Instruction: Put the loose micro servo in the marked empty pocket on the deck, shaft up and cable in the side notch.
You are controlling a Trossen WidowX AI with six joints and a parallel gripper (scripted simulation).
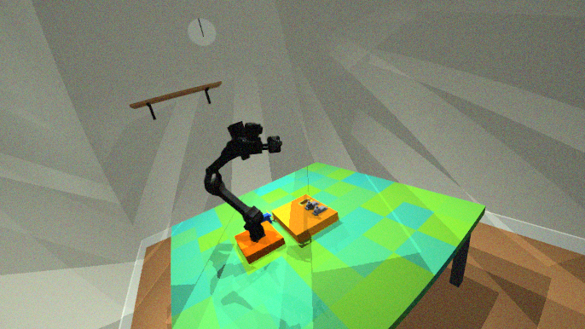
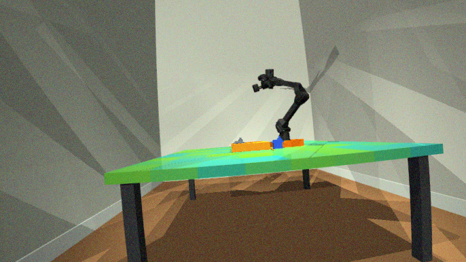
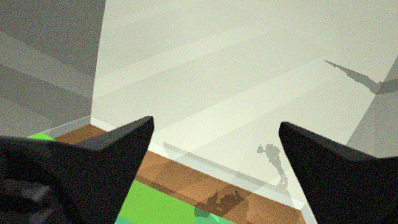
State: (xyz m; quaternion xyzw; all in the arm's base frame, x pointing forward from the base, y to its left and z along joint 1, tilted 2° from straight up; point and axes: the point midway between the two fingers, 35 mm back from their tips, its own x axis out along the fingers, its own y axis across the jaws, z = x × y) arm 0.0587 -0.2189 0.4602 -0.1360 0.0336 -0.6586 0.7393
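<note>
Right now the orange deck is 480 mm below my gripper tip, 240 mm to the left of it and 140 mm ahead of it.
</note>
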